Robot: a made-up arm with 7 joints.
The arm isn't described. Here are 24 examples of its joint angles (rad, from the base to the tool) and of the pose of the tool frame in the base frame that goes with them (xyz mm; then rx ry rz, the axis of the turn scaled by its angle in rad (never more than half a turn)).
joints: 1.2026 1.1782 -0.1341 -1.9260 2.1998 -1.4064 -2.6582
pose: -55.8 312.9 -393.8 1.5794 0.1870 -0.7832
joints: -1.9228 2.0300 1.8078 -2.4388 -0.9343 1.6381 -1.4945
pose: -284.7 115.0 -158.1 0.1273 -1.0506 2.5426
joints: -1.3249 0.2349 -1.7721 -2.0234 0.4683 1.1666 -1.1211
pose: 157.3 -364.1 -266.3 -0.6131 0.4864 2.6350
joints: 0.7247 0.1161 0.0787 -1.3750 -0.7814 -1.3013 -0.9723
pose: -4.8 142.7 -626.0 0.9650 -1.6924 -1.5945
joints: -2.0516 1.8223 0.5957 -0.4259 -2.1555 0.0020 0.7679
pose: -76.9 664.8 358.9 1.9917 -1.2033 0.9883
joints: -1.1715 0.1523 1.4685 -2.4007 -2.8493 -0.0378 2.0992
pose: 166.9 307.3 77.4 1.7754 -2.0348 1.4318
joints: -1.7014 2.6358 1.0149 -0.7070 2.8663 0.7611 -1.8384
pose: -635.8 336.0 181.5 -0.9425 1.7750 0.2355
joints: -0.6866 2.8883 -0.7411 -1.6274 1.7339 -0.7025 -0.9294
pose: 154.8 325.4 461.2 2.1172 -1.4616 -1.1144
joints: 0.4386 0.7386 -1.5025 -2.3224 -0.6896 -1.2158 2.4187
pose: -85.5 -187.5 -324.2 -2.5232 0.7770 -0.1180
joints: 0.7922 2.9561 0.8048 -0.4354 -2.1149 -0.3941 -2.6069
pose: 576.9 119.1 478.8 1.1600 -1.6463 -0.1752
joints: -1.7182 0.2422 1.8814 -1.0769 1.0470 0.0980 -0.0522
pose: 635.2 273.5 79.3 1.7169 1.4542 -1.8403
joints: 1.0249 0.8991 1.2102 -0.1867 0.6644 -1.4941 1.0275
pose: -513.3 539.6 -164.9 1.3794 -2.0856 0.3863
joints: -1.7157 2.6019 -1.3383 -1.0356 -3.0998 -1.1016 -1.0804
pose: -122.3 624.7 296.8 -1.2743 1.8374 -1.9807
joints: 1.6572 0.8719 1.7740 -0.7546 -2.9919 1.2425 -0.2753
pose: -449.8 509.0 286.4 -0.4265 -2.0723 0.8536
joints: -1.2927 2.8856 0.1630 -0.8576 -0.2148 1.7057 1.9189
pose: -463.4 158.8 535.9 -0.2602 1.1969 -1.3538
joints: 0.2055 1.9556 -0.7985 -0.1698 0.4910 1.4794 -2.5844
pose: 37.9 723.6 237.6 -0.7691 2.0210 -0.4995
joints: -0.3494 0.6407 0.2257 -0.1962 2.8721 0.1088 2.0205
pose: 312.3 443.7 -536.2 0.9777 -0.1800 -1.1763
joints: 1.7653 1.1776 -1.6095 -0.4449 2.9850 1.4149 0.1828
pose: -610.7 362.4 267.0 -1.0303 -1.9241 -2.2281
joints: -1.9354 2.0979 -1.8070 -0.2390 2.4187 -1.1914 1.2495
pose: -39.6 727.8 225.4 0.1163 2.2565 -0.2827
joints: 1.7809 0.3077 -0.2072 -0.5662 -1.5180 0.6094 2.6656
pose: -746.9 -50.8 -75.5 1.2252 0.7275 0.7517
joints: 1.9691 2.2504 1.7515 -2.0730 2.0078 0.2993 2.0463
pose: 444.9 102.4 -76.6 -1.0243 0.1462 1.4669
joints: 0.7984 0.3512 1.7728 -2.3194 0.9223 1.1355 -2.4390
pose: -141.3 347.2 88.3 1.3861 0.5656 -1.1799
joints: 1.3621 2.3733 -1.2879 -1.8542 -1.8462 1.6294 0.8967
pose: -214.6 480.4 -5.5 0.5279 -0.2858 -2.5107
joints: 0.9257 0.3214 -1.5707 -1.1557 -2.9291 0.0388 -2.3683
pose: -443.0 -261.3 -449.9 -0.9430 0.3986 0.1453
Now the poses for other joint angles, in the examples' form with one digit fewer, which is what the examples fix.
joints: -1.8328 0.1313 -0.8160 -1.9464 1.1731 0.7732 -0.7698
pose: 105 -451 188 0.294 1.711 2.460
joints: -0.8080 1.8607 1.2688 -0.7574 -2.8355 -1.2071 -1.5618
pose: -105 581 440 1.159 1.908 -2.118
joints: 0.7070 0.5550 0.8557 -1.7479 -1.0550 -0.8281 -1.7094
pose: 47 503 -230 -1.726 -0.409 2.163
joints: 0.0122 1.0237 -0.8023 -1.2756 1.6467 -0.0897 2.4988
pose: 275 296 -524 -1.159 -0.015 2.708
